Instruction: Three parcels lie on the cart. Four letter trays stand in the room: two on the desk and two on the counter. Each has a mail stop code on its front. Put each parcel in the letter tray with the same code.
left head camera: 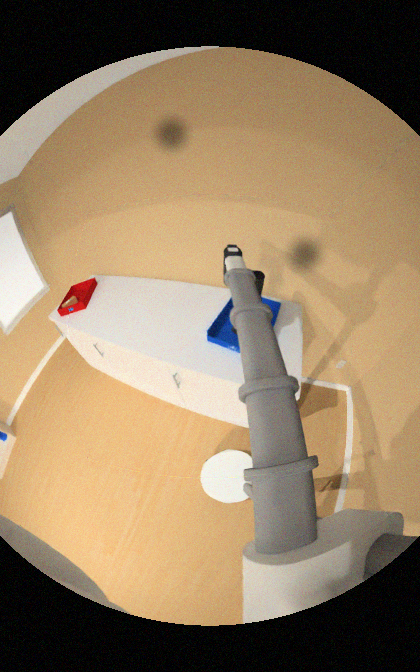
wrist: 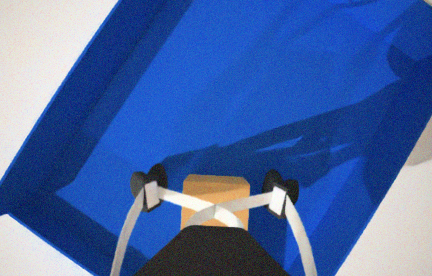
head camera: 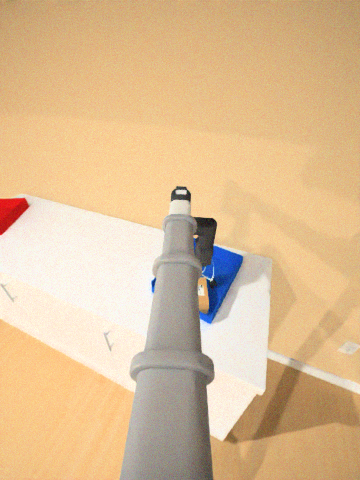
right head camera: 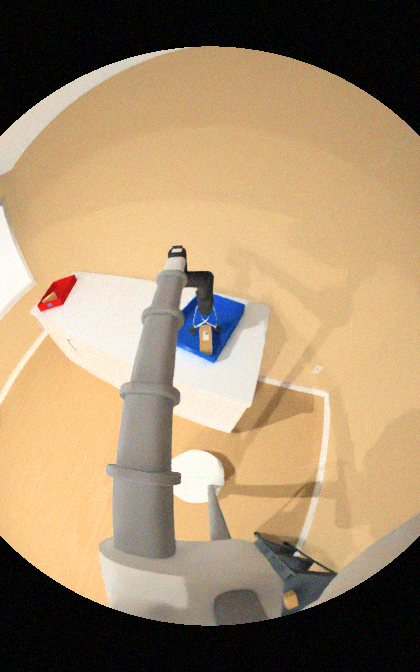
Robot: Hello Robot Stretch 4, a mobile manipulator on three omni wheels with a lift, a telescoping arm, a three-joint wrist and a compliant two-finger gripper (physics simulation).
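Frame: origin at the robot's base, x ahead, y left, z up, level; metres.
Seen in the pictures: gripper, between the fingertips: (wrist: 214, 182).
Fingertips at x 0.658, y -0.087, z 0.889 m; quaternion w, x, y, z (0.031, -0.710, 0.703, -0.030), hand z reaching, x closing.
Note:
Offsets run from my fingertips to a thing's middle. "spot": to the spot under its first point. Level surfaces: height alone.
My gripper (right head camera: 205, 329) (wrist: 214, 182) is open, low over the near end of the blue letter tray @(0.050 m ahead, 0.010 m right, 0.027 m up) (head camera: 230, 257) (left head camera: 224, 341) (right head camera: 230, 307) (wrist: 75, 110) on the counter. A brown parcel @(0.059 m back, 0.001 m right, 0.023 m up) (head camera: 203, 300) (right head camera: 206, 345) (wrist: 216, 192) with a white label lies in that tray between the spread fingers, with a gap on each side. The red letter tray @(spot: 0.454 m ahead, 1.078 m left, 0.053 m up) (head camera: 10, 212) (left head camera: 85, 292) (right head camera: 65, 287) stands at the counter's far left and holds another brown parcel (left head camera: 70, 301) (right head camera: 50, 298). A third parcel (right head camera: 290, 599) is on the dark cart (right head camera: 310, 585). The codes are too small to read.
The white counter @(0.006 m down) (head camera: 100, 250) (left head camera: 150, 320) (right head camera: 220, 375) stands against the wall. My arm crosses above its front edge. A white round disc (left head camera: 227, 477) (right head camera: 200, 475) is below the arm. A pale desk edge (left head camera: 6, 452) with something blue shows at the far left of the left head view.

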